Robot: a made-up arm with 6 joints. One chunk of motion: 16 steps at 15 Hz.
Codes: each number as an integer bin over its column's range. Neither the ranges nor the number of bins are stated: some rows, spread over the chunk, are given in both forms.
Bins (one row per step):
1: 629 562 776 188 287 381
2: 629 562 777 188 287 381
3: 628 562 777 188 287 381
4: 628 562 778 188 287 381
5: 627 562 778 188 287 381
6: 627 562 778 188 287 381
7: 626 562 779 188 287 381
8: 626 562 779 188 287 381
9: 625 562 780 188 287 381
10: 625 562 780 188 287 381
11: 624 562 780 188 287 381
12: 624 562 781 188 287 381
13: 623 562 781 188 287 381
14: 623 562 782 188 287 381
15: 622 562 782 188 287 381
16: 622 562 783 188 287 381
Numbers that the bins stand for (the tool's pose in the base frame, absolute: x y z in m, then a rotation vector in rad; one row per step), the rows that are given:
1: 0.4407 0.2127 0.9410 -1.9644 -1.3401 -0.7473
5: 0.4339 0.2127 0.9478 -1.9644 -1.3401 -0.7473
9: 0.4271 0.2127 0.9547 -1.9644 -1.3401 -0.7473
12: 0.4237 0.2127 0.9581 -1.9644 -1.3401 -0.7473
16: 0.4169 0.2127 0.9649 -1.9644 -1.3401 -0.7473
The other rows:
2: 0.4407 0.2127 0.9444 -1.9644 -1.3401 -0.7473
3: 0.4373 0.2127 0.9444 -1.9644 -1.3401 -0.7473
4: 0.4373 0.2127 0.9478 -1.9644 -1.3401 -0.7473
6: 0.4339 0.2127 0.9478 -1.9644 -1.3401 -0.7473
7: 0.4305 0.2127 0.9513 -1.9644 -1.3401 -0.7473
8: 0.4305 0.2127 0.9513 -1.9644 -1.3401 -0.7473
10: 0.4271 0.2127 0.9547 -1.9644 -1.3401 -0.7473
11: 0.4237 0.2127 0.9547 -1.9644 -1.3401 -0.7473
13: 0.4203 0.2127 0.9581 -1.9644 -1.3401 -0.7473
14: 0.4203 0.2127 0.9615 -1.9644 -1.3401 -0.7473
15: 0.4169 0.2127 0.9615 -1.9644 -1.3401 -0.7473

